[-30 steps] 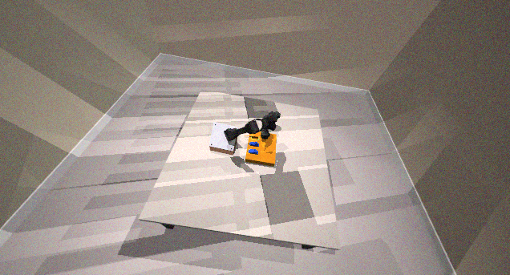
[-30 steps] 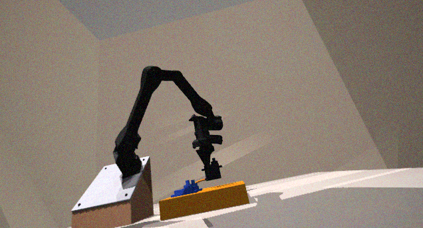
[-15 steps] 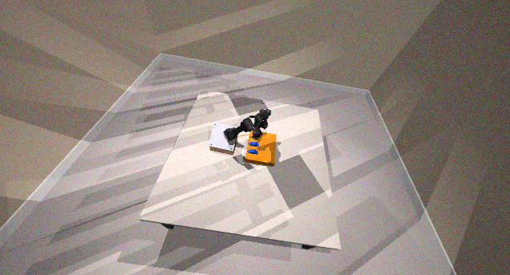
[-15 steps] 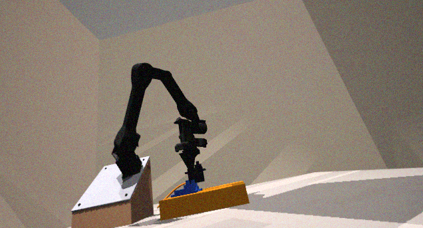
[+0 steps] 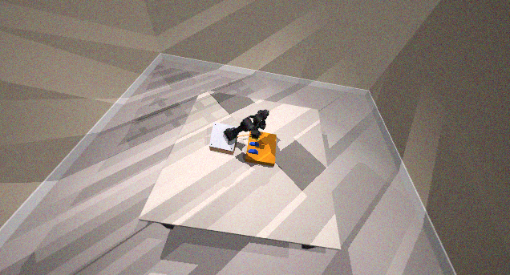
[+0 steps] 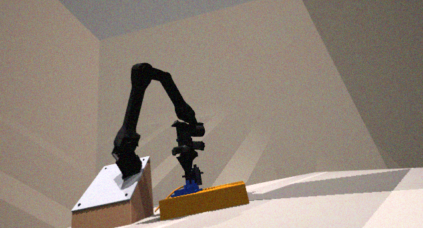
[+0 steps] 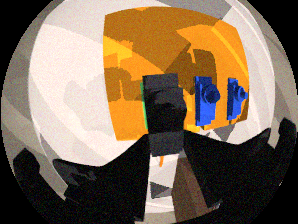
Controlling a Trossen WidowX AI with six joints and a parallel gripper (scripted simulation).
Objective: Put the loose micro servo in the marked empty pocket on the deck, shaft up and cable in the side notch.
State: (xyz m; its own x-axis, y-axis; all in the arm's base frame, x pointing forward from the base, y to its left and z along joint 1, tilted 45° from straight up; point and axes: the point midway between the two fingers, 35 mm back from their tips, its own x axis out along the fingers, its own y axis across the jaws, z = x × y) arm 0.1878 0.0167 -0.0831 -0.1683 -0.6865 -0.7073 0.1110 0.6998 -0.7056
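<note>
Now: the orange deck 11 cm ahead of my gripper tip, 9 cm to the right of it and 9 cm below it.
</note>
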